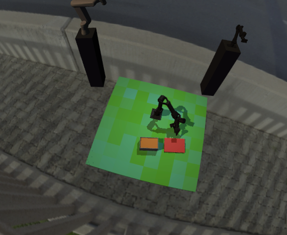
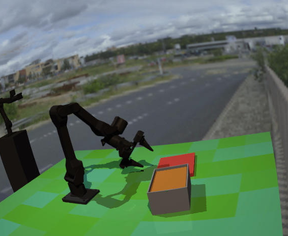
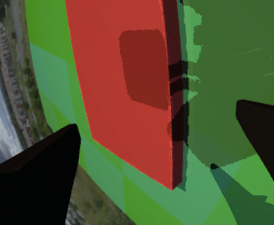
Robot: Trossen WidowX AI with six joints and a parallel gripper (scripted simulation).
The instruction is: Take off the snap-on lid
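My gripper tip is 12 cm short of the red lid and 5 cm above it. Also, from my gripper tip: grey storage box: 13 cm ahead, 31 cm to the right, 2 cm below.
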